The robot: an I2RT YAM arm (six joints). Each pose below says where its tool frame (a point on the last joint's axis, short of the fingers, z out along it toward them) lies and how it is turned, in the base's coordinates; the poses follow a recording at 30 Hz.
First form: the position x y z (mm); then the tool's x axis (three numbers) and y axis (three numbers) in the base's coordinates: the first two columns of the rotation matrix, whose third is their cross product.
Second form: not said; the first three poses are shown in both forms.
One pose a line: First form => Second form
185.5, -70.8, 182.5, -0.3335, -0.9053, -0.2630, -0.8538, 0.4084, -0.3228 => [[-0.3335, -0.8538, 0.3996, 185.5], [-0.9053, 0.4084, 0.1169, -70.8], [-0.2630, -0.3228, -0.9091, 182.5], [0, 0, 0, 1]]
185.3, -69.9, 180.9, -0.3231, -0.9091, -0.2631, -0.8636, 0.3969, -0.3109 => [[-0.3231, -0.8636, 0.3871, 185.3], [-0.9091, 0.3969, 0.1268, -69.9], [-0.2631, -0.3109, -0.9133, 180.9], [0, 0, 0, 1]]
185.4, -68.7, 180.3, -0.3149, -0.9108, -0.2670, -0.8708, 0.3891, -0.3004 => [[-0.3149, -0.8708, 0.3775, 185.4], [-0.9108, 0.3891, 0.1379, -68.7], [-0.2670, -0.3004, -0.9157, 180.3], [0, 0, 0, 1]]
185.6, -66.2, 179.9, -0.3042, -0.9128, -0.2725, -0.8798, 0.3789, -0.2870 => [[-0.3042, -0.8798, 0.3652, 185.6], [-0.9128, 0.3789, 0.1524, -66.2], [-0.2725, -0.2870, -0.9183, 179.9], [0, 0, 0, 1]]
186.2, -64.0, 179.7, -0.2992, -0.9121, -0.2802, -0.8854, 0.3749, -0.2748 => [[-0.2992, -0.8854, 0.3557, 186.2], [-0.9121, 0.3749, 0.1659, -64.0], [-0.2802, -0.2748, -0.9197, 179.7], [0, 0, 0, 1]]
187.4, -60.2, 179.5, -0.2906, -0.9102, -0.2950, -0.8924, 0.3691, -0.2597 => [[-0.2906, -0.8924, 0.3453, 187.4], [-0.9102, 0.3691, 0.1878, -60.2], [-0.2950, -0.2597, -0.9195, 179.5], [0, 0, 0, 1]]
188.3, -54.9, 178.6, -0.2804, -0.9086, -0.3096, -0.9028, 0.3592, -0.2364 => [[-0.2804, -0.9028, 0.3260, 188.3], [-0.9086, 0.3592, 0.2132, -54.9], [-0.3096, -0.2364, -0.9210, 178.6], [0, 0, 0, 1]]
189.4, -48.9, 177.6, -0.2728, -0.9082, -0.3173, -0.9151, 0.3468, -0.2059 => [[-0.2728, -0.9151, 0.2970, 189.4], [-0.9082, 0.3468, 0.2342, -48.9], [-0.3173, -0.2059, -0.9257, 177.6], [0, 0, 0, 1]]
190.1, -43.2, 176.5, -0.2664, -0.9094, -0.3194, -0.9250, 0.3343, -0.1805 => [[-0.2664, -0.9250, 0.2709, 190.1], [-0.9094, 0.3343, 0.2474, -43.2], [-0.3194, -0.1805, -0.9303, 176.5], [0, 0, 0, 1]]
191.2, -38.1, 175.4, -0.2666, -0.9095, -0.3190, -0.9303, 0.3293, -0.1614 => [[-0.2666, -0.9303, 0.2518, 191.2], [-0.9095, 0.3293, 0.2537, -38.1], [-0.3190, -0.1614, -0.9339, 175.4], [0, 0, 0, 1]]
